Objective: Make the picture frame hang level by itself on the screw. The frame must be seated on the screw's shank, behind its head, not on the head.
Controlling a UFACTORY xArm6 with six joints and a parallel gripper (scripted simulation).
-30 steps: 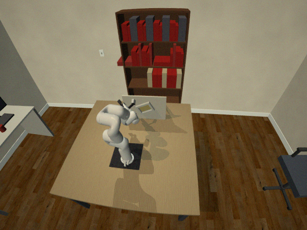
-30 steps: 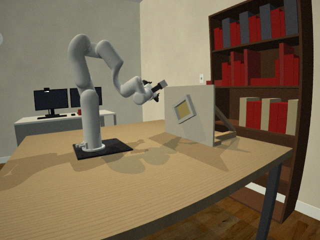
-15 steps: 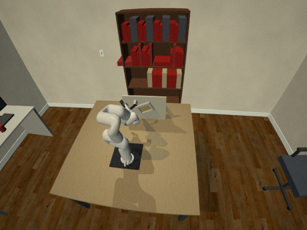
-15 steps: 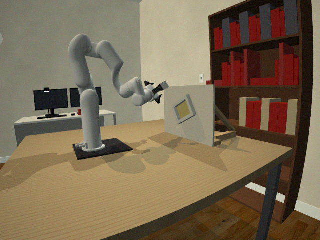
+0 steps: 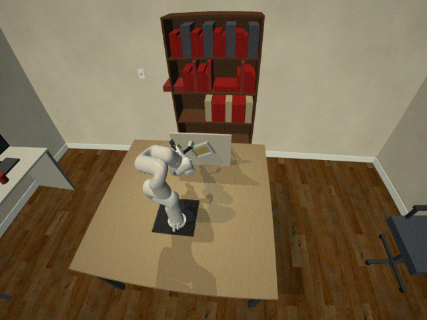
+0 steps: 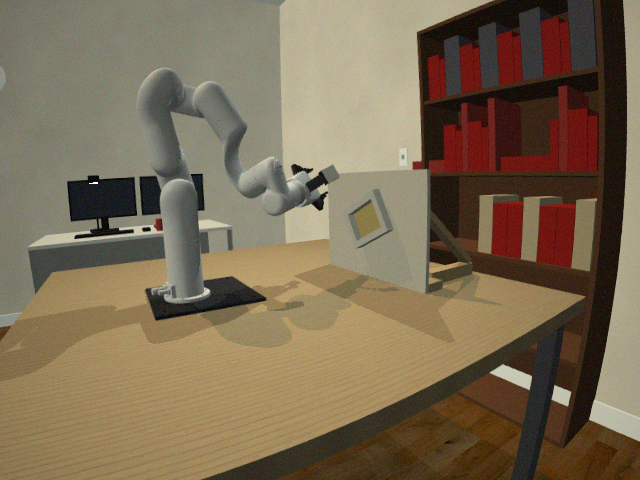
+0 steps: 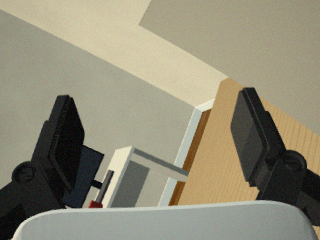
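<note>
The picture frame is 19 cm to the right of my hand, 11 cm below it and 4 cm ahead of it. Round my hand: grey wall board (19 cm to the right, 13 cm below, 6 cm ahead).
</note>
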